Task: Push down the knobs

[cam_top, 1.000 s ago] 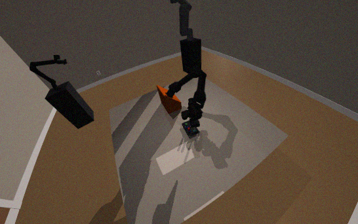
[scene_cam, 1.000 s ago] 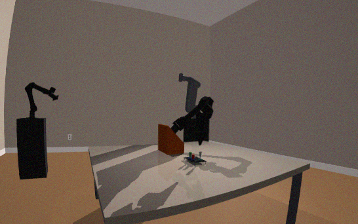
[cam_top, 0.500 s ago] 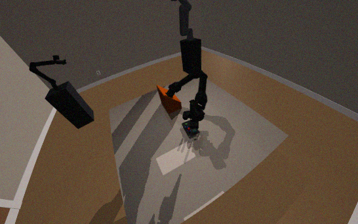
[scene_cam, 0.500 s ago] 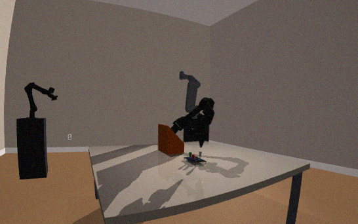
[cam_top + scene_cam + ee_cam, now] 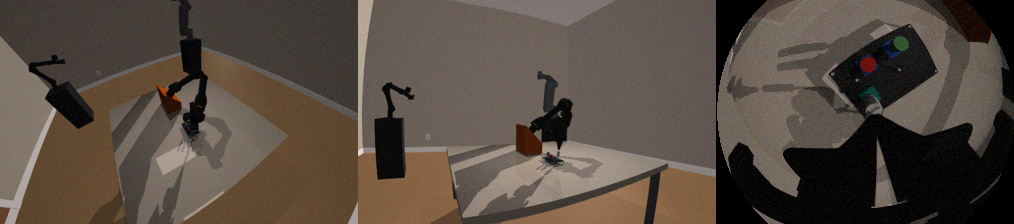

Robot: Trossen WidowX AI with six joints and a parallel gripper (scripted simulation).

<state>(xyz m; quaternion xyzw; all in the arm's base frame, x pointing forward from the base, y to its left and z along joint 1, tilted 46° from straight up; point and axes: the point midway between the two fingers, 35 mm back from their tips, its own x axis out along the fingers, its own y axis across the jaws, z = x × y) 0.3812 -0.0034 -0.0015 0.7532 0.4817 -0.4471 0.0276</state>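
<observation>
Now: gripper tip 4 cm above the white knob. The rest, counted from my gripper tip: green knob: 8 cm behind, 3 cm to the right, 4 cm below.
</observation>
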